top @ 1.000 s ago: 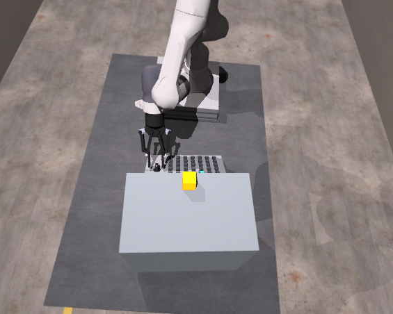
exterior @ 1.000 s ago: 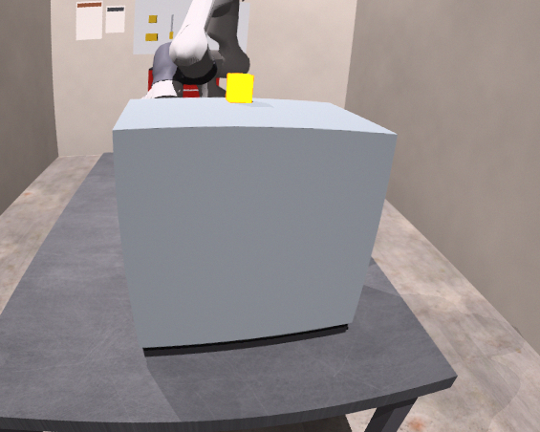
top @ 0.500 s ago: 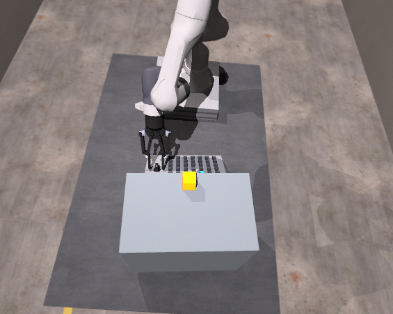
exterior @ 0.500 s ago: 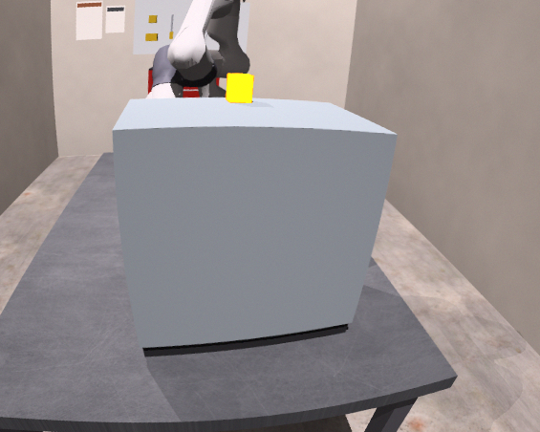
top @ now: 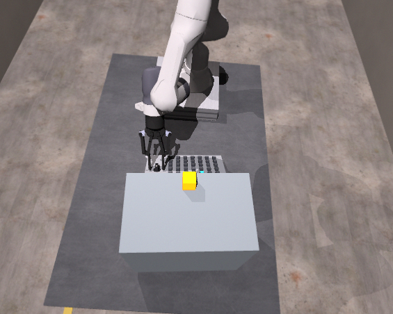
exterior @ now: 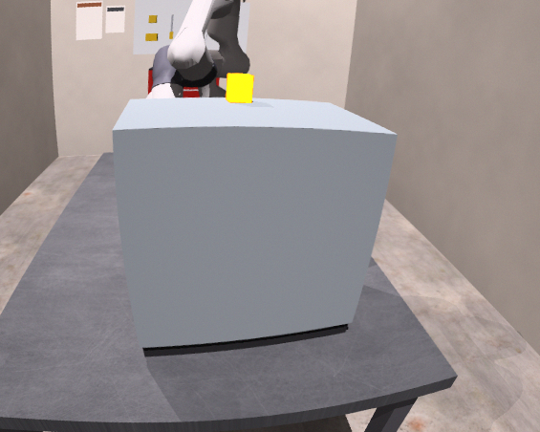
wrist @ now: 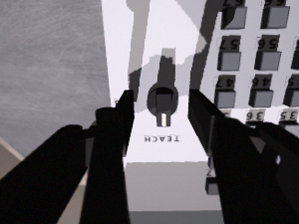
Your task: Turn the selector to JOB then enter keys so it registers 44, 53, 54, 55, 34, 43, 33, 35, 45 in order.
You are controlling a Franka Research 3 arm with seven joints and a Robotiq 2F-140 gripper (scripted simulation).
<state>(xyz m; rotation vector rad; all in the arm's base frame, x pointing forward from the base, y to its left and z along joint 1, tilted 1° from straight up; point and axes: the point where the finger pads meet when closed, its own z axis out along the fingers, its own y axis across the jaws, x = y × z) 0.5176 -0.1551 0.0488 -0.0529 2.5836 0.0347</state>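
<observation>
My hand is 20 mm short of the black selector knob and 20 mm above it.
</observation>
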